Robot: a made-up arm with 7 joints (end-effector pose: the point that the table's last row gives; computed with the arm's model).
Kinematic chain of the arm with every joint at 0, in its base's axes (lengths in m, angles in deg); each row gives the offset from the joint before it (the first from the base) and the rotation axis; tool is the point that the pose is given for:
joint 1: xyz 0 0 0.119 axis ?
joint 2: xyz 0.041 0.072 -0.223 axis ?
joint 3: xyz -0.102 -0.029 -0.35 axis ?
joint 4: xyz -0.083 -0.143 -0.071 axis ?
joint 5: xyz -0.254 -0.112 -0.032 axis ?
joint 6: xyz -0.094 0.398 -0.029 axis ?
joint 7: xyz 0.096 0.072 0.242 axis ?
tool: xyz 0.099 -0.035 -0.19
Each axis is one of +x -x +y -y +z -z.
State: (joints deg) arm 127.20 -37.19 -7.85 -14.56 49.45 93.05 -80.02
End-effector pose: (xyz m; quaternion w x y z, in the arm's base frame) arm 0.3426 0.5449 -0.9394 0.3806 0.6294 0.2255 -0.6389
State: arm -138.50 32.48 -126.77 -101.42 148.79 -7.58 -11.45
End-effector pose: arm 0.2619 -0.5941 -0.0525 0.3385 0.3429 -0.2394 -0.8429
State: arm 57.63 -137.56 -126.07 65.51 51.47 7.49 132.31
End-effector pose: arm -0.5491 0.3382 0.0279 0.0799 0.9811 0.1107 -0.1369
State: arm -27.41 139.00 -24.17 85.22 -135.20 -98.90 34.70
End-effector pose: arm -0.2971 0.8703 -0.0302 0.0291 -0.3404 0.0186 -0.9397
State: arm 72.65 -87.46 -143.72 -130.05 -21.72 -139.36 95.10
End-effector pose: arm -0.2764 -0.4180 0.2411 0.5681 -0.7306 -0.3070 -0.2218
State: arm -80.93 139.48 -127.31 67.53 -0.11 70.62 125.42
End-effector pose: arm -0.6751 -0.5446 0.3078 0.6716 0.0885 0.4161 -0.6067
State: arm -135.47 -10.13 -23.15 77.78 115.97 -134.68 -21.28
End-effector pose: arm 0.4087 0.3257 -0.8444 0.3211 0.9062 0.0222 0.2743
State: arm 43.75 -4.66 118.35 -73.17 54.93 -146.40 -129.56
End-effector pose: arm -0.1438 -0.0480 -0.6797 0.0081 -0.5490 -0.3294 0.7681
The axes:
joint 1: -z
joint 2: +x
joint 3: -x
joint 4: +z
joint 5: -x
joint 6: +z
joint 7: -x

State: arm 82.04 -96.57 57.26 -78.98 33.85 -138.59 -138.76
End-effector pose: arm -0.4282 -0.0038 -0.2403 0.2918 -0.4093 -0.1505 0.8513
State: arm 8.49 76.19 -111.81 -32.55 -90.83 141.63 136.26
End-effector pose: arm -0.6926 0.8763 -0.6068 0.2932 0.2468 0.4846 -0.7863
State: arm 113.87 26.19 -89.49 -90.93 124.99 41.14 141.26
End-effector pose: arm 0.8702 -0.1309 -0.0673 0.8125 -0.5373 0.1801 0.1367
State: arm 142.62 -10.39 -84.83 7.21 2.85 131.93 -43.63
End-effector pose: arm 0.6728 0.4193 -0.3737 0.9218 -0.1216 -0.3508 0.1118
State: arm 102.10 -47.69 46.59 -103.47 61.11 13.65 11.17
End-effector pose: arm -0.6693 0.1215 -0.2632 0.4780 0.4673 -0.4528 0.5900
